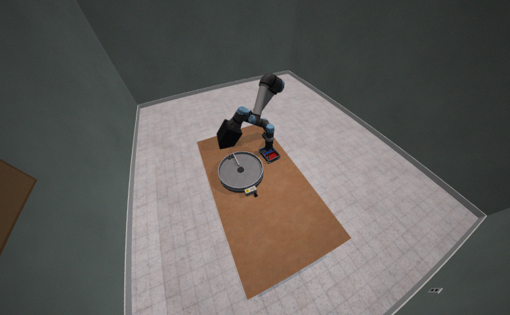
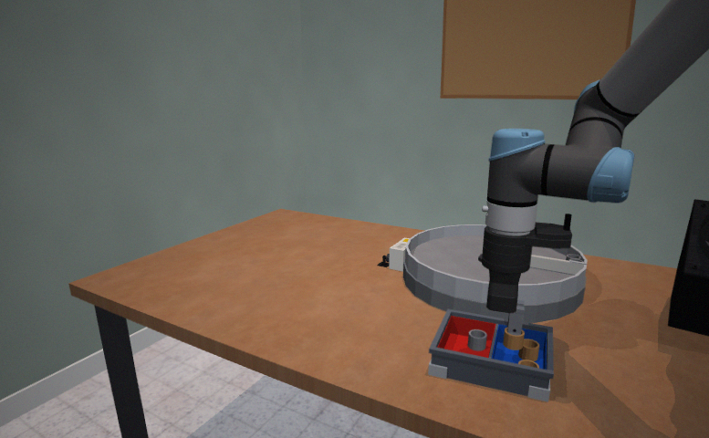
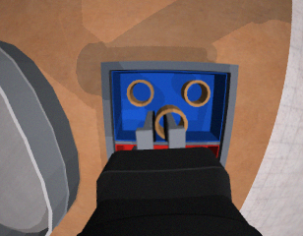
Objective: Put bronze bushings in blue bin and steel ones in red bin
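Now: the bin 30 mm ahead of my hand, 20 mm to the left of it and 40 mm below it. From my hand the other things lie so: grey turntable 170 mm ahead, 320 mm to the right, 10 mm below.
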